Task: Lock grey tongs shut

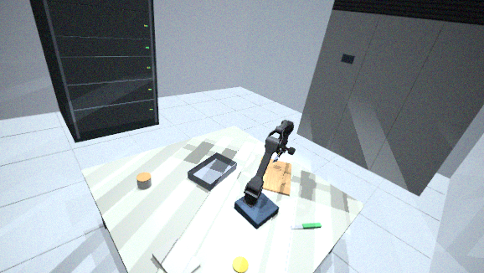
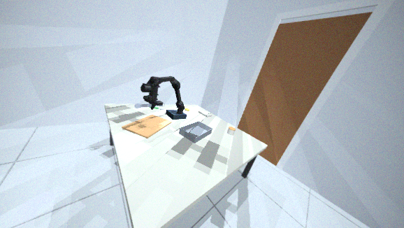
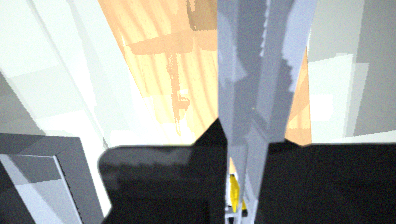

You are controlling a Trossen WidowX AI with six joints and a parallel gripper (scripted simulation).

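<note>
My gripper tip is 150 mm above the wooden board. The rest, counted from my gripper tip: grey roasting tin 310 mm to the left, 310 mm ahead, 130 mm below; then white slab 860 mm to the left, 140 mm below, 10 mm behind; then yellow disc 680 mm to the left, 230 mm behind, 150 mm below.
</note>
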